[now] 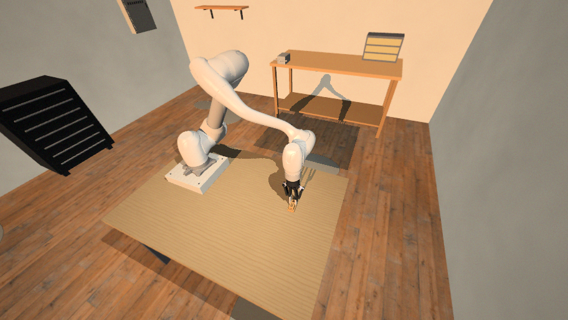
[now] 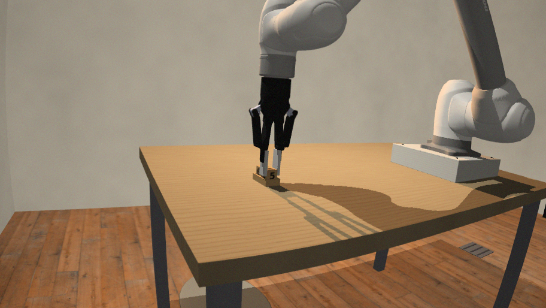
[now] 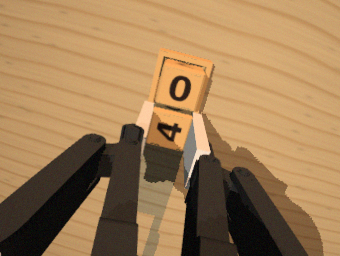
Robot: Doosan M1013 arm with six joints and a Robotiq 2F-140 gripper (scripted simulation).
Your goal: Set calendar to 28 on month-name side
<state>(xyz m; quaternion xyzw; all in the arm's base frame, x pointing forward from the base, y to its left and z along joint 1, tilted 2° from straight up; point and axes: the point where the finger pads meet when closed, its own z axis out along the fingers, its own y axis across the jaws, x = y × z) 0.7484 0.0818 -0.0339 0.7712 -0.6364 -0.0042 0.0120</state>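
Now: hand 2 cm to the left of the wooden calendar tray and 5 cm above it.
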